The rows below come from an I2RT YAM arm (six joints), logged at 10 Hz.
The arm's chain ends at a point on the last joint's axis. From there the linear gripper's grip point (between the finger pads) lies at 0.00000 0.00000 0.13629 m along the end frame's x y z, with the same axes.
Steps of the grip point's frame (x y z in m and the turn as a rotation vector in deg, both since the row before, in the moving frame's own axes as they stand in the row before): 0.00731, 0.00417, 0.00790, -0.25, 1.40, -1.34; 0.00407, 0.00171, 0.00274, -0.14, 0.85, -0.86; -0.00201, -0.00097, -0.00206, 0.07, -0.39, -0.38; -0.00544, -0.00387, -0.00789, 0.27, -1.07, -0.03; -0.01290, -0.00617, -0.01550, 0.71, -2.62, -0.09; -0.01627, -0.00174, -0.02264, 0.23, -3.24, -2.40; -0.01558, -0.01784, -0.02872, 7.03, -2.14, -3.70; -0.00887, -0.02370, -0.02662, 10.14, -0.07, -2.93
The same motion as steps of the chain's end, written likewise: 0.00397, 0.00361, 0.00794, -0.25, 1.40, -1.34; 0.00205, 0.00139, 0.00276, -0.14, 0.85, -0.86; -0.00108, -0.00081, -0.00206, 0.07, -0.39, -0.38; -0.00289, -0.00323, -0.00786, 0.27, -1.07, -0.03; -0.00667, -0.00449, -0.01535, 0.71, -2.62, -0.09; -0.00856, -0.00135, -0.02242, 0.23, -3.24, -2.40; -0.00997, -0.00134, -0.02760, 7.03, -2.14, -3.70; -0.00809, 0.00028, -0.02449, 10.14, -0.07, -2.93
